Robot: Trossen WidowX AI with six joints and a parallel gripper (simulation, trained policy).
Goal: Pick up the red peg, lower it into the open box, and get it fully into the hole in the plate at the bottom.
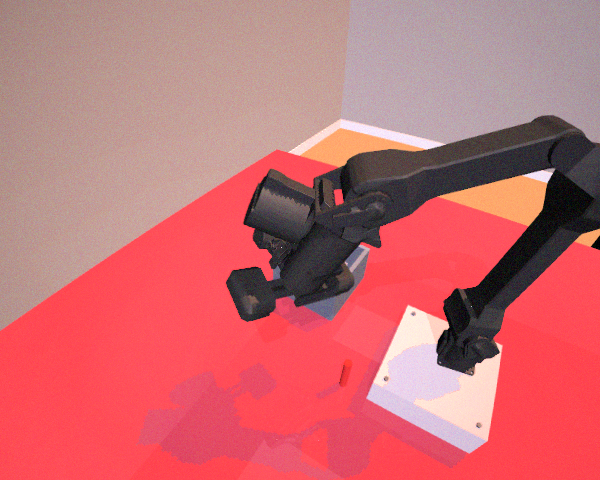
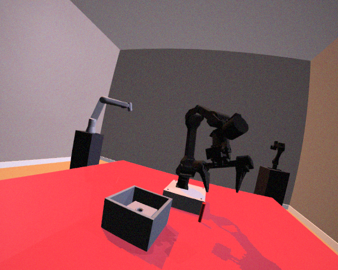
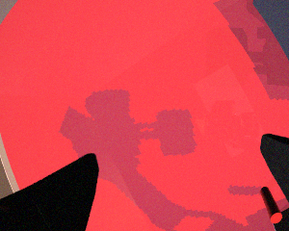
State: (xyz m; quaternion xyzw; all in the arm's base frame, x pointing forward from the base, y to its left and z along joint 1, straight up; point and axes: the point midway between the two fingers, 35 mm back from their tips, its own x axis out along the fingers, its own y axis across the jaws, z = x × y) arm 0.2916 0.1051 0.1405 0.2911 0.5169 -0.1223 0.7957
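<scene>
Right now my gripper tip is 13 cm past the red peg, 2 cm to the left of it and 14 cm above it. The rest, counted from my gripper tip: pale plate (23 cm to the right, 13 cm below); then grey box (23 cm to the right, 15 cm below).
</scene>
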